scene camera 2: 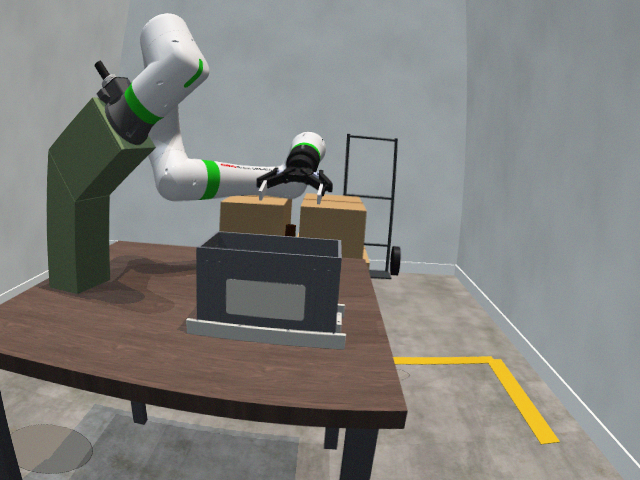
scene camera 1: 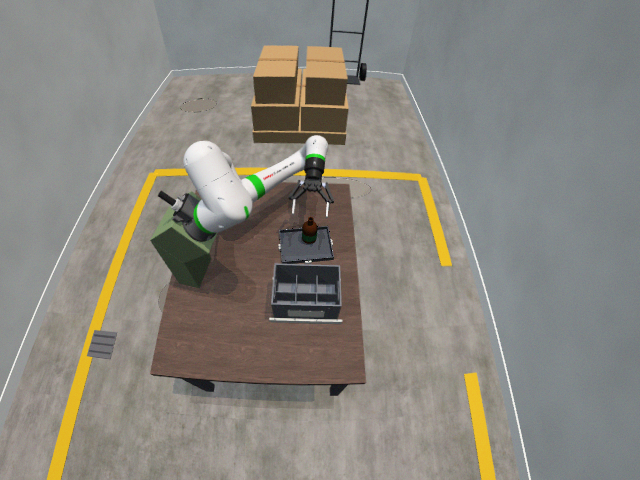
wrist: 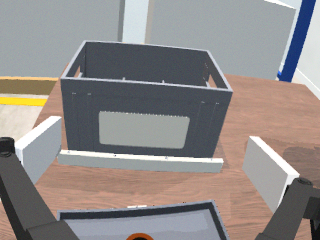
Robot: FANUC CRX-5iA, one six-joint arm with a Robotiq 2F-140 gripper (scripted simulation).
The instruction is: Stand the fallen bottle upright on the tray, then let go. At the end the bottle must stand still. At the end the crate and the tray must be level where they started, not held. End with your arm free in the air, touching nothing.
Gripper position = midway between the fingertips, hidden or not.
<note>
In view: the gripper point(scene camera 2: 289, 197), a tray point(scene camera 1: 293, 249) and a dark grey crate point(scene camera 2: 282, 282).
The dark grey crate also shows in scene camera 1 point(scene camera 1: 324, 281) and in the wrist view point(wrist: 109, 114). The gripper also shows in scene camera 1 point(scene camera 1: 309, 215) and in the wrist view point(wrist: 154, 144). Scene camera 2 misses the tray, which is hidden by the dark grey crate.
</note>
